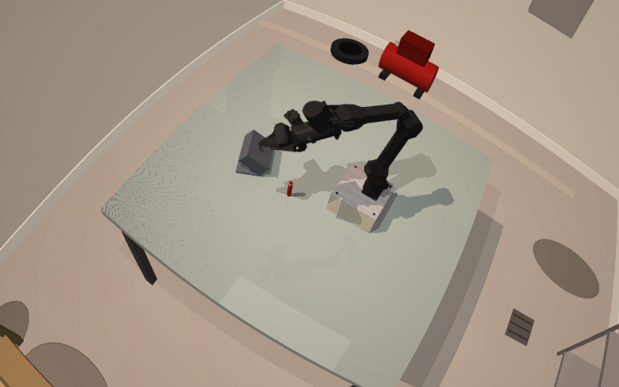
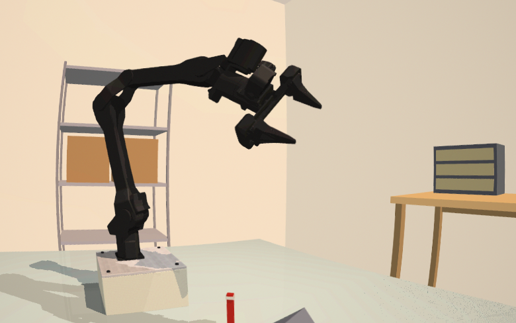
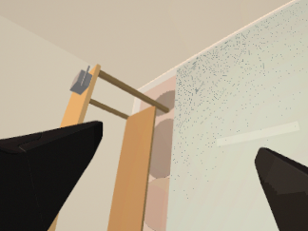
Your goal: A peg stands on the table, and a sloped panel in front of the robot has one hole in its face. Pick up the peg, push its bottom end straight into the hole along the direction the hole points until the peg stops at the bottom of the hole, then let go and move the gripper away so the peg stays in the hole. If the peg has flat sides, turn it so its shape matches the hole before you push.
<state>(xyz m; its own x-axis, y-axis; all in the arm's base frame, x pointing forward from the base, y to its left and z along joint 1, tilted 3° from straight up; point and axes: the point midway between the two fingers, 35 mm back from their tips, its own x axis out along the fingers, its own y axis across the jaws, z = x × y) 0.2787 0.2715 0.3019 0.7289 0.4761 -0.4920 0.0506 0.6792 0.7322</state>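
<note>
The peg lies 33 cm below my gripper tip, 14 cm to the right of it and 4 cm behind it. The rest, counted from my gripper tip: grey sloped panel (32 cm below, 19 cm to the right, 15 cm ahead).
</note>
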